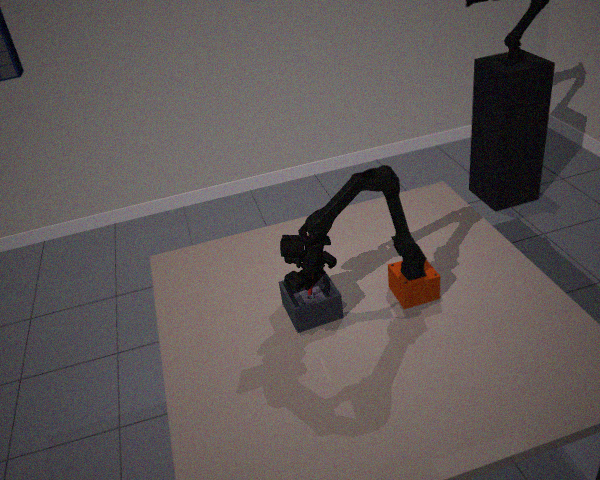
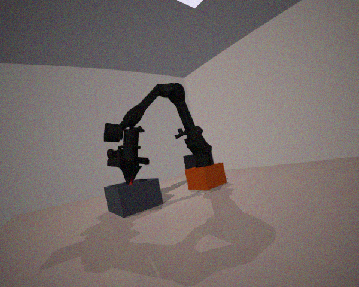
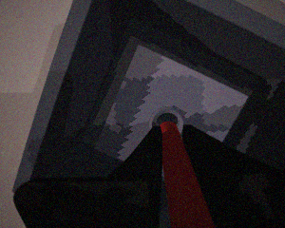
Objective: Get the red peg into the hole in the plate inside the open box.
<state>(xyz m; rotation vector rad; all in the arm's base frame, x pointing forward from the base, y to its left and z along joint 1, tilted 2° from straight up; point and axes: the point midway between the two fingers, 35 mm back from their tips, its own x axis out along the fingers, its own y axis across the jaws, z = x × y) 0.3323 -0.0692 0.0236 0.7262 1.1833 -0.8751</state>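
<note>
The red peg is 1 cm to the left of my gripper tip. Also, from my gripper tip: dark grey box: 7 cm below; then grey plate: 5 cm below.
</note>
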